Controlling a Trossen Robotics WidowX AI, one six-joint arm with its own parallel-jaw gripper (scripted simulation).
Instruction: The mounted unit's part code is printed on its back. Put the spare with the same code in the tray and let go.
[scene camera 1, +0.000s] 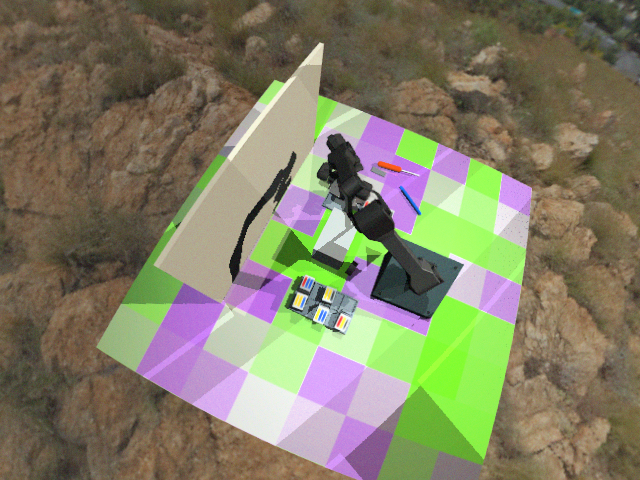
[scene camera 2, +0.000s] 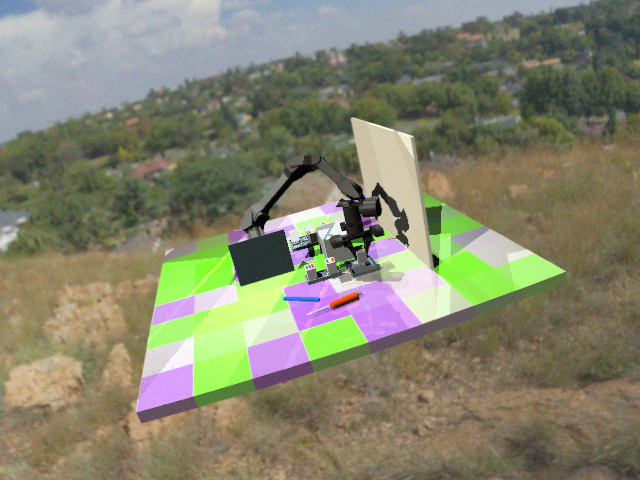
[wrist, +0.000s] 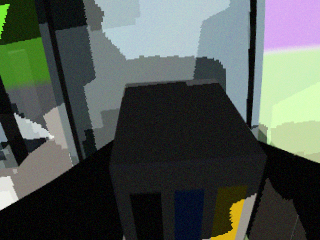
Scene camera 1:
mounted unit: 338, 233
beige panel: 206, 252
